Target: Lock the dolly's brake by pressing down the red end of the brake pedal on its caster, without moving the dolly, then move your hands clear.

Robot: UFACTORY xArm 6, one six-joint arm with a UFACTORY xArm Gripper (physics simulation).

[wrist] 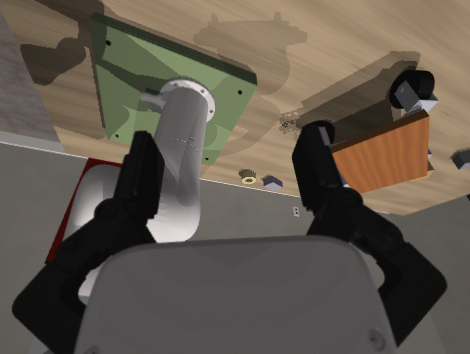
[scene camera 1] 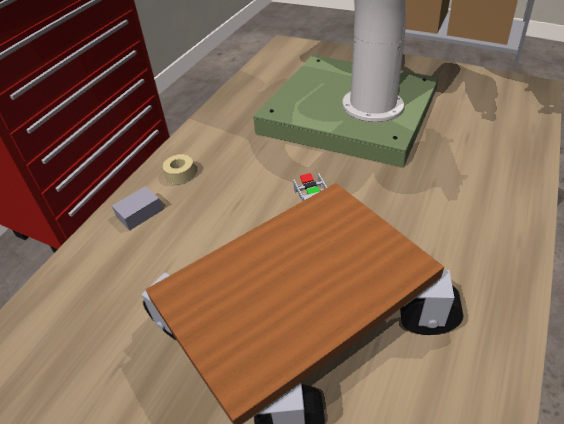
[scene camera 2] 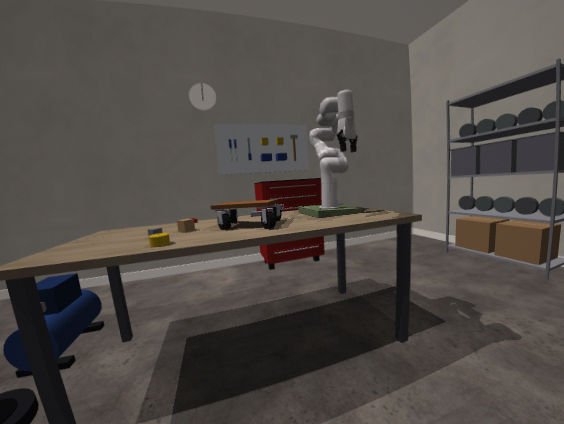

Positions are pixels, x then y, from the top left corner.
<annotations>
dolly: wrist; scene camera 1; scene camera 2 268, 219
same spot on dolly: [wrist: 397, 152] = [scene camera 1: 346, 278]
</annotations>
